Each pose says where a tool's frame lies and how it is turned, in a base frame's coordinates. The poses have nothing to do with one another.
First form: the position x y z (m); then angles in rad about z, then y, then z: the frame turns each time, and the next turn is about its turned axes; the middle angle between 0 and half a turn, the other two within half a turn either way.
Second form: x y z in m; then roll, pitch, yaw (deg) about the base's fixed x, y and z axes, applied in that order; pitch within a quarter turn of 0, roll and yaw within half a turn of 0. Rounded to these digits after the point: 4 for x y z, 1 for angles.
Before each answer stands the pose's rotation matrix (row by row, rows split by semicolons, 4 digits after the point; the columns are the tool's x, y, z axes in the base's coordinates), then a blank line. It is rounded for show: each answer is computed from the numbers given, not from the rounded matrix.
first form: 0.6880 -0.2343 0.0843 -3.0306 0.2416 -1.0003
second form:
-0.6144 -0.7523 -0.2378; 0.7784 -0.6272 -0.0265; -0.1292 -0.2014 0.9710

0.6880 -0.2343 0.0843 -11.7 7.4 128.3
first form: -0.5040 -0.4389 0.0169 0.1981 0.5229 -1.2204
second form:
0.4764 0.7303 0.4896; -0.8623 0.4967 0.0983; -0.1714 -0.4690 0.8664

-0.5040 -0.4389 0.0169 -28.4 9.9 -61.1
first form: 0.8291 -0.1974 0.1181 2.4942 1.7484 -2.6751
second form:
0.1454 0.6020 -0.7851; 0.4539 0.6645 0.5936; 0.8791 -0.4427 -0.1767

0.8291 -0.1974 0.1181 -111.8 -61.5 72.2
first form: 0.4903 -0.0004 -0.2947 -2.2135 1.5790 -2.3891
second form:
-0.5507 -0.5810 -0.5993; 0.4048 0.4420 -0.8005; 0.7300 -0.6834 -0.0082

0.4903 -0.0004 -0.2947 -90.7 -46.9 143.7
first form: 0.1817 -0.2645 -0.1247 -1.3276 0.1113 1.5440
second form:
0.9766 -0.2132 0.0267; 0.2149 0.9707 -0.1078; -0.0030 0.1110 0.9938

0.1817 -0.2645 -0.1247 6.4 0.2 12.4
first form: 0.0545 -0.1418 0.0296 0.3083 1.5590 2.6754
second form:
-0.1464 0.2660 0.9528; 0.4251 -0.8528 0.3034; 0.8932 0.4495 0.0118

0.0545 -0.1418 0.0296 88.5 -63.3 109.0
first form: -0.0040 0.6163 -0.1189 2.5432 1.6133 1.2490
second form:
-0.5233 -0.2115 -0.8255; -0.7914 -0.2386 0.5628; -0.3160 0.9478 -0.0425

-0.0040 0.6163 -0.1189 92.6 18.4 -123.5
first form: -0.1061 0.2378 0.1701 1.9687 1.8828 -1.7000
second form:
0.8989 0.2367 -0.3688; 0.4207 -0.2307 0.8774; 0.1226 -0.9438 -0.3070

-0.1061 0.2378 0.1701 -108.0 -7.0 25.1
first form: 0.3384 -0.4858 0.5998 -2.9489 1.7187 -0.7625
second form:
-0.0277 0.2384 -0.9708; 0.6984 -0.6902 -0.1894; -0.7152 -0.6832 -0.1474

0.3384 -0.4858 0.5998 -102.2 45.7 92.3
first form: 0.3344 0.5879 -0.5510 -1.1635 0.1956 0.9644
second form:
0.9759 0.2040 0.0770; -0.1878 0.9659 -0.1785; -0.1108 0.1597 0.9809

0.3344 0.5879 -0.5510 9.2 6.4 -10.9
